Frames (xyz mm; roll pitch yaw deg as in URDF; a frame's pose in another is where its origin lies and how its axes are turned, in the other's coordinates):
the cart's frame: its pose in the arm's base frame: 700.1 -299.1 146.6 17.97 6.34 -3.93
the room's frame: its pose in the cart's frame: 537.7 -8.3 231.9 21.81 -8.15 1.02
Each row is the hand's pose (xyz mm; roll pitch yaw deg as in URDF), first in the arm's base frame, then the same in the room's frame.
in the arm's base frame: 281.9 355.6 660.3 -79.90 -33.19 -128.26
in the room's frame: -1028.0 767.6 -134.9 -36.12 -61.79 -157.40
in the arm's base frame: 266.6 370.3 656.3 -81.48 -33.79 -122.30
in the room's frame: -1044.7 775.4 -146.1 -41.06 -65.57 -149.98
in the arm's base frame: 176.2 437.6 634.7 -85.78 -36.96 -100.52
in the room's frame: -1141.8 808.3 -197.8 -77.54 -76.61 -103.00
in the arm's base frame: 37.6 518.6 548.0 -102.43 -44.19 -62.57
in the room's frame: -1290.0 807.5 -304.1 -165.69 -65.73 -3.37
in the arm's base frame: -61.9 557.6 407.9 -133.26 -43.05 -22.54
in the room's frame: -1396.9 742.4 -428.1 172.66 -40.19 19.77
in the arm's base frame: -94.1 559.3 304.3 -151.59 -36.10 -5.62
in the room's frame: -1432.3 675.7 -506.0 163.11 -25.79 23.55
